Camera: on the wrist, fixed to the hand. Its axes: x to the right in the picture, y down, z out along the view.
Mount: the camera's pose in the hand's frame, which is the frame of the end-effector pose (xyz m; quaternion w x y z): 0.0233 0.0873 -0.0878 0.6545 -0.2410 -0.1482 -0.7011
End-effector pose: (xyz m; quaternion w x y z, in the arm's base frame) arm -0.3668 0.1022 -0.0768 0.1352 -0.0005 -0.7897 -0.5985
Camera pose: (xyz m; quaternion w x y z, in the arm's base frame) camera -0.3564 0.0402 0.0324 0.4483 -0.4320 0.3930 0.6767
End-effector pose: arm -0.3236 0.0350 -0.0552 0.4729 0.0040 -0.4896 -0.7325
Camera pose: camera -0.2352 -0.0503 -0.0273 0.2757 -0.1234 0.2112 0.9296
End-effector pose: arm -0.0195 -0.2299 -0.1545 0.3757 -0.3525 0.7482 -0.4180
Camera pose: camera -0.1243 -0.1828 -0.2061 0.0212 0.9078 -0.2876 0.3044
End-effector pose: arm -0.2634 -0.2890 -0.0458 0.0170 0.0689 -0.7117 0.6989
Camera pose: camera -0.3034 -0.2020 -0.1277 0.4123 0.6436 -0.5885 0.2638
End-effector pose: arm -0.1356 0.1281 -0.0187 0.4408 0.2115 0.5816 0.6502
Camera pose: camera -0.2455 0.1028 0.0375 0.8815 -0.2792 0.3069 0.2253
